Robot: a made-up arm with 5 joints. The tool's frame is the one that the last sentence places.
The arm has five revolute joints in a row. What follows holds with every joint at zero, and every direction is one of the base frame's.
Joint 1 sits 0.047 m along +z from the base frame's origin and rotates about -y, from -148.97 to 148.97 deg.
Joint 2 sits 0.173 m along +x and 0.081 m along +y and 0.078 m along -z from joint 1 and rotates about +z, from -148.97 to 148.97 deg.
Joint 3 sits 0.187 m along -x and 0.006 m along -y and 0.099 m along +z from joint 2 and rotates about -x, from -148.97 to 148.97 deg.
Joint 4 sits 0.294 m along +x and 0.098 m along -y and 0.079 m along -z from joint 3 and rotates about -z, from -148.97 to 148.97 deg.
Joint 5 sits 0.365 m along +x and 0.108 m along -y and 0.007 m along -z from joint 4 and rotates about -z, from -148.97 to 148.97 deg.
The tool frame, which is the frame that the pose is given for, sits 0.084 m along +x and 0.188 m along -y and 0.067 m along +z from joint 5; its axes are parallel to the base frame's.
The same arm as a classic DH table. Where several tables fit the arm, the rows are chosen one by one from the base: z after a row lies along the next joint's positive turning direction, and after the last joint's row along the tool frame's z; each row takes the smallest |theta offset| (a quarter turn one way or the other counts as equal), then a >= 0, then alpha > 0; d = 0 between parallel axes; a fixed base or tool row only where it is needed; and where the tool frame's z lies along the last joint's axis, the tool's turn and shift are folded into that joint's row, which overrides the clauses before.
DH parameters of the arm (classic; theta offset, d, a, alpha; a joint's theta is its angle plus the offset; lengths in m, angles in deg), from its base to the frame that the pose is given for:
base (fixed): 0.00 0.0470 0.0000 90.00
joint 1: 0.00 -0.0810 0.1730 -90.00
joint 2: -90.00 0.0210 0.0060 90.00
joint 3: 0.00 -0.1070 0.0980 90.00
joint 4: -73.52 0.0000 0.3806 0.00
joint 5: 49.44 0.0000 0.2059 180.00
tool (fixed): 65.92 -0.0190 0.0000 0.00
Joint limits (deg, base to tool): -148.97..148.97 -148.97..148.97 -148.97..148.97 -148.97..148.97 -148.97..148.97

